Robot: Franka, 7 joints.
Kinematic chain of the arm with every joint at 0, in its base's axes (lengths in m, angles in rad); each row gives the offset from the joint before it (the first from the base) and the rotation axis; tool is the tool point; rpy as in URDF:
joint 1: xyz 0 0 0.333 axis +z
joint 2: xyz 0 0 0 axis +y
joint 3: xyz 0 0 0.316 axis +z
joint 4: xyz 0.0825 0 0 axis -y
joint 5: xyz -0.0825 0 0.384 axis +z
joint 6: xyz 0 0 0 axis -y
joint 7: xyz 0.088 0 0 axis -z
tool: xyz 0 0 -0.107 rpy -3.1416 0 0
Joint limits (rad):
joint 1: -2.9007..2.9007
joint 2: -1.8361..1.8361
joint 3: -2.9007..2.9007
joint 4: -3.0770..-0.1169
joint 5: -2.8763..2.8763
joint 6: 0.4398..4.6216
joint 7: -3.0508..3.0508
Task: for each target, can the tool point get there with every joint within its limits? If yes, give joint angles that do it. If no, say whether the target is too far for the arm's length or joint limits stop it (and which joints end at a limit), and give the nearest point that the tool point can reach.
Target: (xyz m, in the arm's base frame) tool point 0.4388 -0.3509 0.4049
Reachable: yes | joints 1.4286 -0.1034 -2.1937 -2.2057 1.9651 1.9817 -0.1582
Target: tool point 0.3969 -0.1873 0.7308
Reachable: yes | joints -2.1553 -1.0379 0.7032 -1.9076 1.6086 1.2267 -0.3474
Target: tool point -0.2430 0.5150 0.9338
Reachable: yes | joints -0.5555 -0.9170 1.2423 -0.8129 1.0573 3.1388 -2.0166
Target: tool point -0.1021 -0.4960 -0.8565
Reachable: no: too far | nearest point -0.0799 -0.3880 -0.3487 | short by 0.520 m
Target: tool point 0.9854 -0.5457 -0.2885
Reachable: no: too far | nearest point 0.6571 -0.3639 -0.0814 | short by 0.429 m
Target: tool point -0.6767 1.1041 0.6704
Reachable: no: too far | nearest point -0.4338 0.7078 0.5493 | short by 0.480 m
